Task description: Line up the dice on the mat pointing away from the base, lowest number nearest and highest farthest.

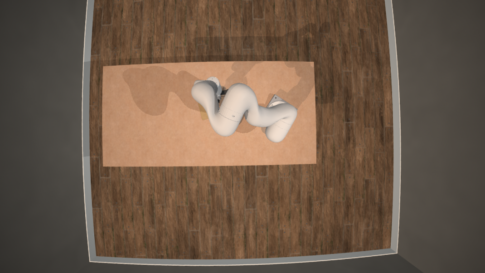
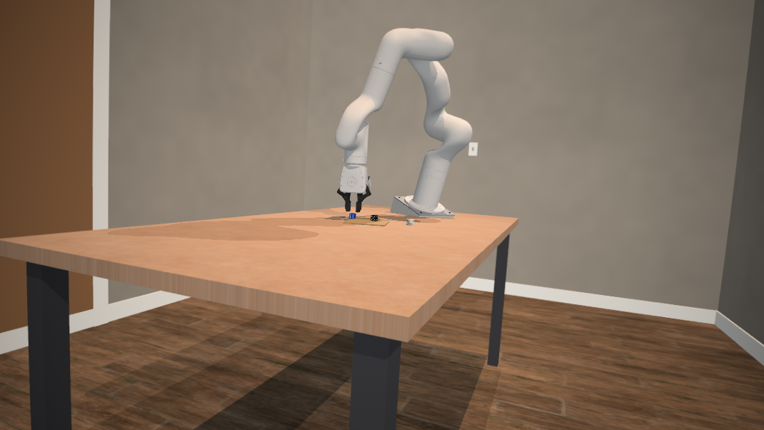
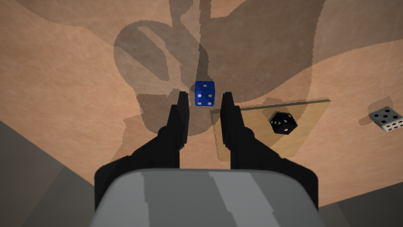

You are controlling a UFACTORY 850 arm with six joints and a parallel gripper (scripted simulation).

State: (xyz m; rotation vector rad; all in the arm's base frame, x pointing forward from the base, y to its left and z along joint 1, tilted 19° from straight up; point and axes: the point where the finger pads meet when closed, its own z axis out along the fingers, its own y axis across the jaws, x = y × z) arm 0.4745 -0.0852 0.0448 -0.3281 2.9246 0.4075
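Now: hand 40 mm above the blue die. From my hand the other things lie so: black die 110 mm to the left, 30 mm below, 20 mm ahead; white die 230 mm to the left, 40 mm below, 20 mm behind; mat 110 mm to the left, 70 mm ahead, 40 mm below.
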